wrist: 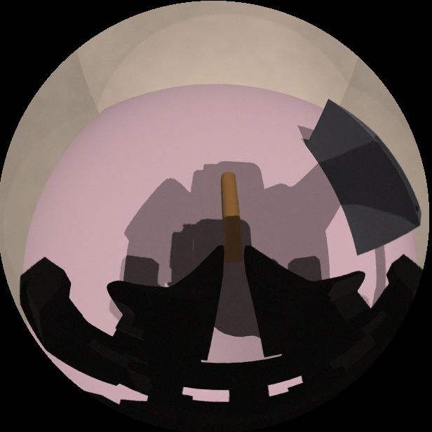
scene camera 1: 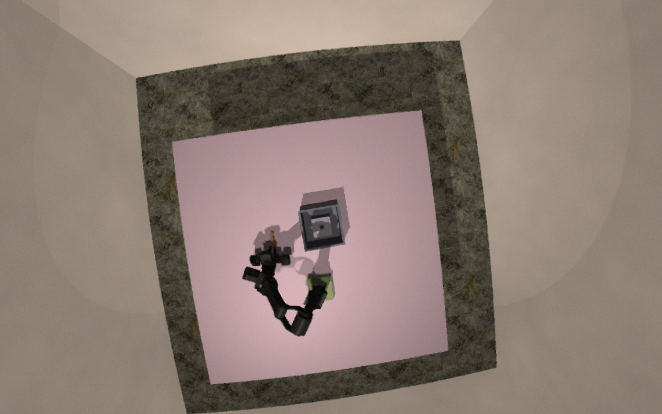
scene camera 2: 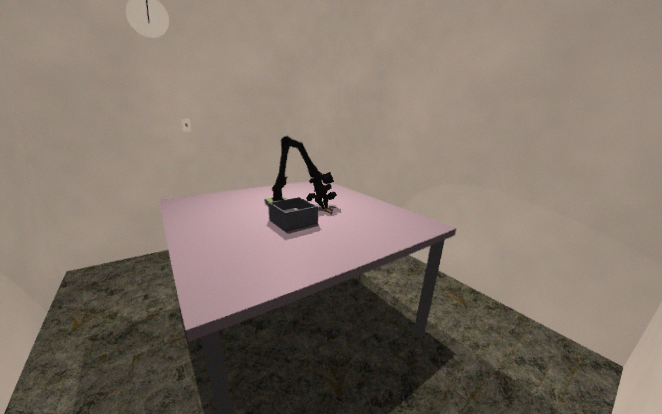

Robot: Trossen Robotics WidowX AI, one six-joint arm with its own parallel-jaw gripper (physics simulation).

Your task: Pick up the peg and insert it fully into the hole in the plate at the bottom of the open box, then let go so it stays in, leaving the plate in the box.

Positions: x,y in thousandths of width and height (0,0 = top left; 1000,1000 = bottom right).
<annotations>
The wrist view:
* my gripper: 541,580
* dark grey box: 872,457
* orange-brown peg: 541,584
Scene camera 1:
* dark grey box: 469,588
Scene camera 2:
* dark grey box: 465,521
</annotations>
